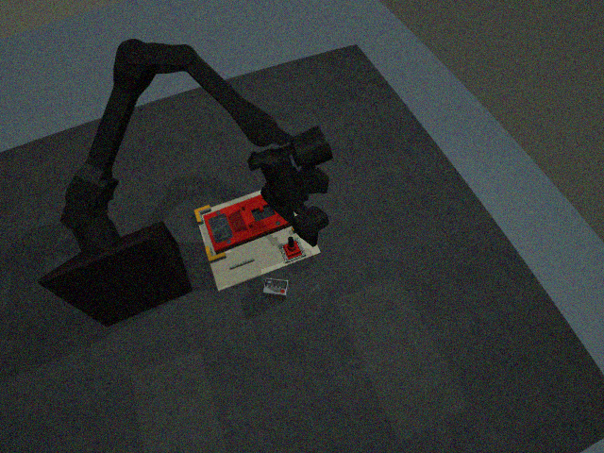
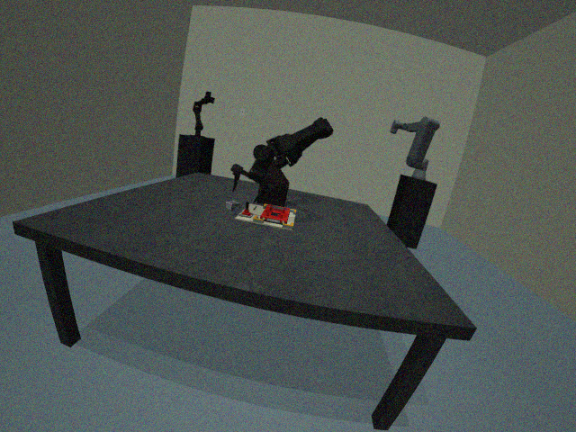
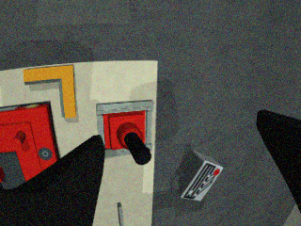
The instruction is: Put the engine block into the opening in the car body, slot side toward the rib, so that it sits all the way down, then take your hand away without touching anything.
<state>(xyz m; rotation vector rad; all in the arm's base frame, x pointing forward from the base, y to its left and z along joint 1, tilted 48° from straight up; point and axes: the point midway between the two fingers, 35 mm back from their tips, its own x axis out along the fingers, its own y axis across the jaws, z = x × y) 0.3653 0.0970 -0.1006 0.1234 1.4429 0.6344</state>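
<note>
Now: gripper tip 5 cm above the black post, 3 cm past it and 1 cm to the right of it. The rest, counted from my gripper tip: thin grey bar (10 cm to the left, 10 cm behind, 7 cm below); engine block (8 cm behind, 7 cm to the right, 7 cm below).
</note>
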